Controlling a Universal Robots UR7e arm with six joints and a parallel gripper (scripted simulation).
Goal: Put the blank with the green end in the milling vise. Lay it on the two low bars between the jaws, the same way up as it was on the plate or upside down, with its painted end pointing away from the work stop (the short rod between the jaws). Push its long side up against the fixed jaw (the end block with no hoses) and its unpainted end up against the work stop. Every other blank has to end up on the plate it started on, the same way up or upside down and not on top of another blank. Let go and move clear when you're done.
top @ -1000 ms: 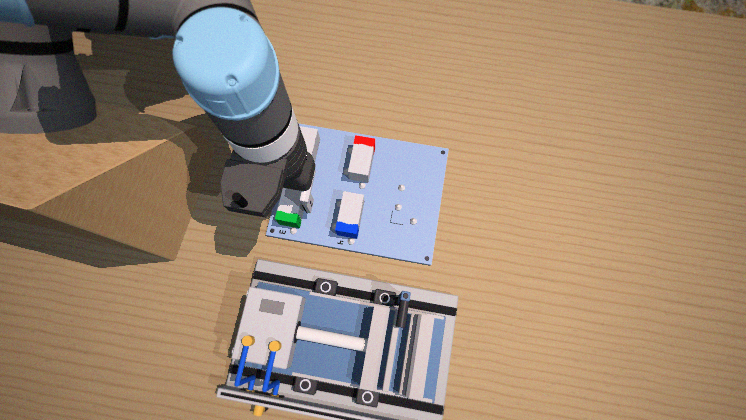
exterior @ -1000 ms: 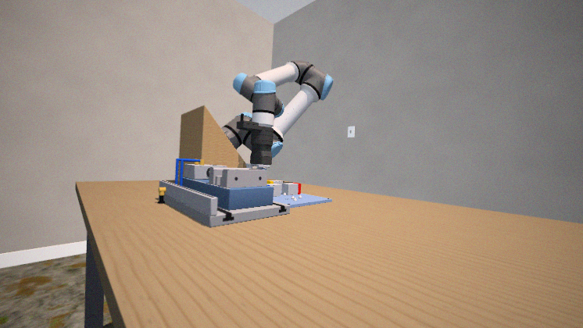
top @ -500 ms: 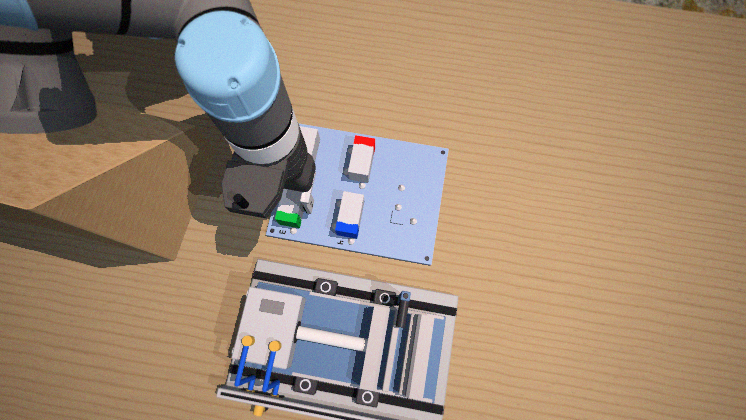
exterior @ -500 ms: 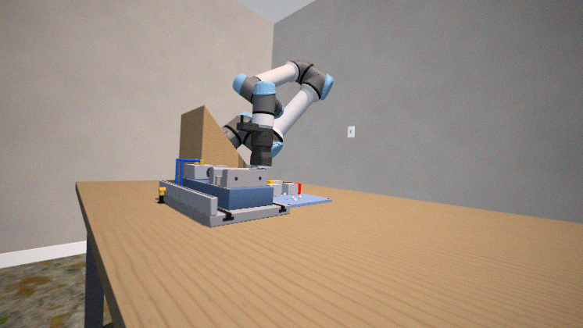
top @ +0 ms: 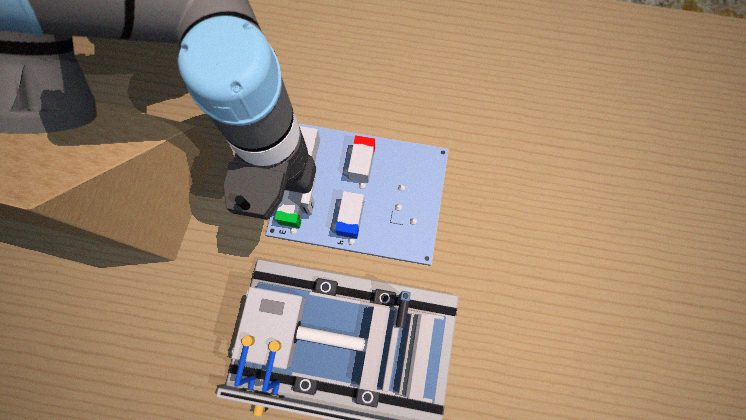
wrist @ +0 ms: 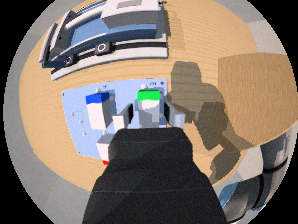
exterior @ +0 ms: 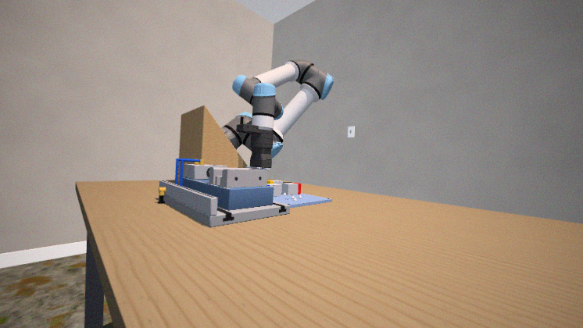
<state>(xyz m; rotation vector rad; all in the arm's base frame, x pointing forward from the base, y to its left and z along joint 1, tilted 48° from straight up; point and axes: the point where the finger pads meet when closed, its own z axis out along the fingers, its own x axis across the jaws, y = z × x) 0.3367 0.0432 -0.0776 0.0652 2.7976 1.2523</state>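
Now: the green-ended blank 20 mm below my hand. Round my hand: yellow-ended blank: 90 mm to the left, 20 mm below; blue-ended blank: 90 mm ahead, 20 mm below; light blue plate: 100 mm ahead, 40 mm to the left, 40 mm below.
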